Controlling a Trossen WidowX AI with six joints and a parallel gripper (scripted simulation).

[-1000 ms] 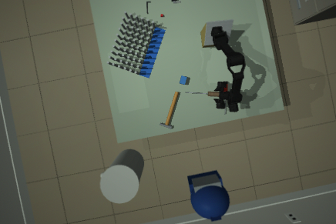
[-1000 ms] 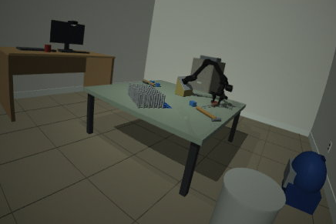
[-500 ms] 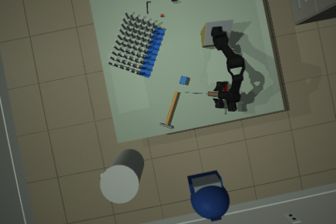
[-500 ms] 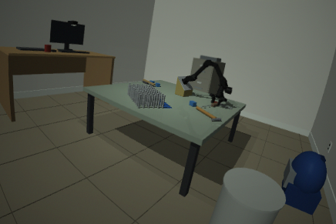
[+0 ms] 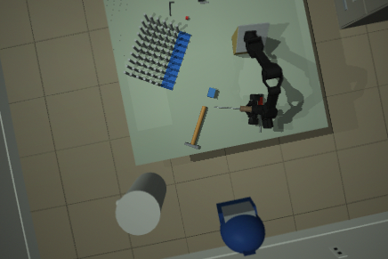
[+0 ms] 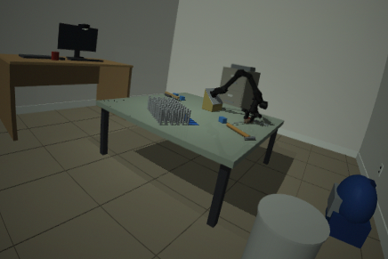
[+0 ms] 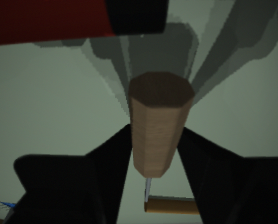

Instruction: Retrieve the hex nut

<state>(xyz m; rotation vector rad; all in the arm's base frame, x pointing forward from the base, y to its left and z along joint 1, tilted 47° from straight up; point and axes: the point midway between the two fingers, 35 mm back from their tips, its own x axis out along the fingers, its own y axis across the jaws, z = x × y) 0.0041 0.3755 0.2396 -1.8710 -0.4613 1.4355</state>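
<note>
Now: gripper tip 43 cm short of the blue taped strip, 35 cm to the left of it and 1 cm above it. From my gripper tip the other things lie so: small red piece (62 cm to the right, 34 cm ahead); wrench (14 cm behind, 6 cm to the left, 1 cm below).
</note>
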